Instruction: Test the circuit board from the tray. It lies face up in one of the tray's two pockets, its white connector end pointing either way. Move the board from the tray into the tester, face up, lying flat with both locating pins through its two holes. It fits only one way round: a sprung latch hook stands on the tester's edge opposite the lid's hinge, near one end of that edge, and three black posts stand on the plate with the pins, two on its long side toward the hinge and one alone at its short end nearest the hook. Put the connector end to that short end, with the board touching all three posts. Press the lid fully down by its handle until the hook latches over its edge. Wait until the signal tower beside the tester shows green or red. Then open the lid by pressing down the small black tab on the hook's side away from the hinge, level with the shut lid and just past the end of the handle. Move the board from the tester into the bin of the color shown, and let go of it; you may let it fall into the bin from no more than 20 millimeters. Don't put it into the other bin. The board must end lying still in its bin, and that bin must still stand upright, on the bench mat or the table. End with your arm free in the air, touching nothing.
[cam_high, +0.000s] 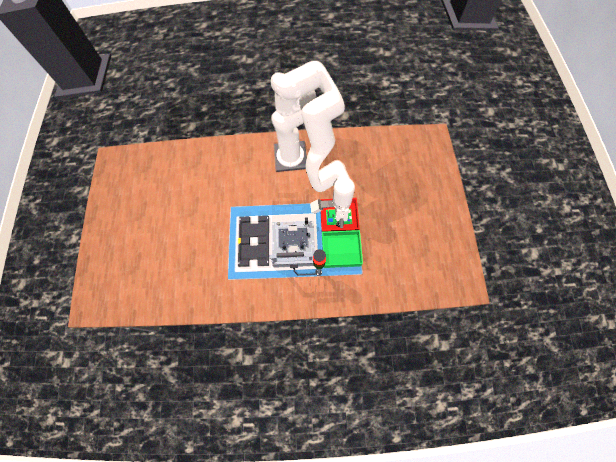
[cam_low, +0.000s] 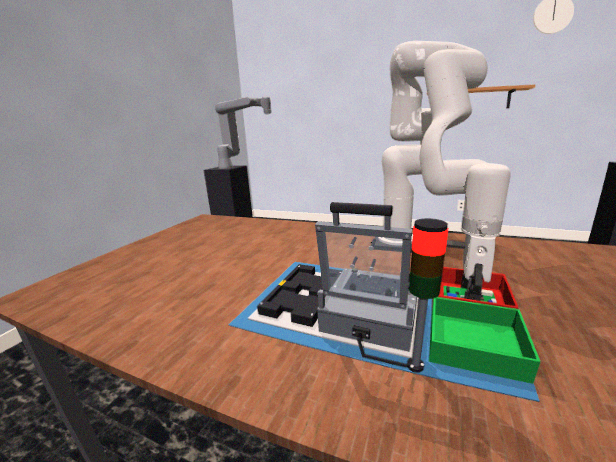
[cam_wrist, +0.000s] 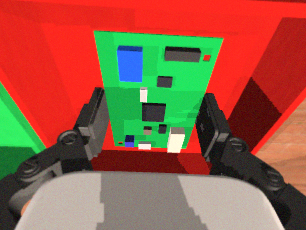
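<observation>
Right now the red bin is 1 cm below my hand. Also, from my hand: small black tab (14 cm to the right, 7 cm above, 4 cm ahead); then green bin (15 cm ahead, 1 cm below); then green circuit board (1 cm below).
</observation>
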